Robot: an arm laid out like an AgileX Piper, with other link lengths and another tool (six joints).
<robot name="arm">
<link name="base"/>
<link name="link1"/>
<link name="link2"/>
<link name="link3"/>
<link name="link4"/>
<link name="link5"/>
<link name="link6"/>
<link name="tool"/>
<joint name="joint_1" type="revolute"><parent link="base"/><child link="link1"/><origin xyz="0 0 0.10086" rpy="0 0 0"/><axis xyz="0 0 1"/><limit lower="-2.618" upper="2.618"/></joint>
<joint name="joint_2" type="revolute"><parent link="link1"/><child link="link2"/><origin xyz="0 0 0" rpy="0 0 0"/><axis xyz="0 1 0"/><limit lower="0" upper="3.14"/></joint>
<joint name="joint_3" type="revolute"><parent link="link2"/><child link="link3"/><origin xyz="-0.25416 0 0.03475" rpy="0 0 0"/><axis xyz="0 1 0"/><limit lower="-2.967" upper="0"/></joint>
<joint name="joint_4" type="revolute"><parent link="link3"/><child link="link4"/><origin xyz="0.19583 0 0.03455" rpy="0 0 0"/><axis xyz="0.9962 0 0.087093"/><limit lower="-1.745" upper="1.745"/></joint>
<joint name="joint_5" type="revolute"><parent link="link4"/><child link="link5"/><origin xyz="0 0 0" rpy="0 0 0"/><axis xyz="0 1 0"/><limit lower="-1.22" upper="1.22"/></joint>
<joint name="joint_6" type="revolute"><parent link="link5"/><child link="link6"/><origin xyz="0.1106 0 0.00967" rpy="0 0 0"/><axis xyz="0.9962 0 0.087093"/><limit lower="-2.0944" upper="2.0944"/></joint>
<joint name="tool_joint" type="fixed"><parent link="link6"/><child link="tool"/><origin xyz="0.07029 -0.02 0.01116" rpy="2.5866 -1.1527 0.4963"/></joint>
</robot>
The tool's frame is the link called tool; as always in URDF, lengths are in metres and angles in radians.
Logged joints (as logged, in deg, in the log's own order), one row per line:
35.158 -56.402 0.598 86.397 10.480 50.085
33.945 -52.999 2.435 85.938 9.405 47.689
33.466 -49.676 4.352 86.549 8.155 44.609
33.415 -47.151 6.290 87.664 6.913 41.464
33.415 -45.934 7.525 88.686 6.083 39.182
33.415 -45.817 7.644 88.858 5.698 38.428
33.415 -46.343 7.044 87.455 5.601 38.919
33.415 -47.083 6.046 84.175 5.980 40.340
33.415 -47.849 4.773 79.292 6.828 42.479
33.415 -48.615 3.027 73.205 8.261 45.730
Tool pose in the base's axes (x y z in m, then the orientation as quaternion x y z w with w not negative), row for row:
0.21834 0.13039 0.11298 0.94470 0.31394 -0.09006 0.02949
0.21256 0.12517 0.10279 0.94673 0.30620 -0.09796 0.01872
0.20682 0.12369 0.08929 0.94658 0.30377 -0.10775 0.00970
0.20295 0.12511 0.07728 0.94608 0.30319 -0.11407 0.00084
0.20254 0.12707 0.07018 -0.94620 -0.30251 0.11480 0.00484
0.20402 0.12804 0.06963 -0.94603 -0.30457 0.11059 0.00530
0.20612 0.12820 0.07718 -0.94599 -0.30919 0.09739 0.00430
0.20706 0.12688 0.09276 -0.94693 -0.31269 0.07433 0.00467
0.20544 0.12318 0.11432 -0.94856 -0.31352 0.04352 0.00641
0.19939 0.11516 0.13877 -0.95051 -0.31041 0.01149 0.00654
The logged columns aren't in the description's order. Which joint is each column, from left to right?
Columns, left to right: joint_1, joint_3, joint_4, joint_2, joint_6, joint_5.
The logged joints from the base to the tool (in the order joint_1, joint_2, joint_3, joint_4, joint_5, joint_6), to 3 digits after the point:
35.158 86.397 -56.402 0.598 50.085 10.480
33.945 85.938 -52.999 2.435 47.689 9.405
33.466 86.549 -49.676 4.352 44.609 8.155
33.415 87.664 -47.151 6.290 41.464 6.913
33.415 88.686 -45.934 7.525 39.182 6.083
33.415 88.858 -45.817 7.644 38.428 5.698
33.415 87.455 -46.343 7.044 38.919 5.601
33.415 84.175 -47.083 6.046 40.340 5.980
33.415 79.292 -47.849 4.773 42.479 6.828
33.415 73.205 -48.615 3.027 45.730 8.261

